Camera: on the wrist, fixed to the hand. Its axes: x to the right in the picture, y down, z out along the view.
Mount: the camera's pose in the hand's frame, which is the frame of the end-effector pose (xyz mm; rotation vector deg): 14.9 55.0 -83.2 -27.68 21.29 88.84
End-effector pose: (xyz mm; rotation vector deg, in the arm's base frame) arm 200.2 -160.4 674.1 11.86 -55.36 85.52
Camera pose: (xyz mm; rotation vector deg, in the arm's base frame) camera 182.3 -86.9 607.4 -81.60 -66.15 137.38
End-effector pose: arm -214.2 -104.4 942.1 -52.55 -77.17 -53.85
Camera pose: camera -132.6 -162.2 955.4 -92.82 8.48 -7.03
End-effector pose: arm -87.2 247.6 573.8 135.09 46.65 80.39
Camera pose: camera -136.3 208.5 652.7 -106.42 76.27 -103.88
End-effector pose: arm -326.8 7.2 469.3 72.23 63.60 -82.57
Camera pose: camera -258.3 76.8 444.3 81.96 18.84 12.20
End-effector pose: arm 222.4 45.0 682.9 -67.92 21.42 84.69
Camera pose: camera 214.3 -27.8 613.6 73.59 -66.76 -123.66
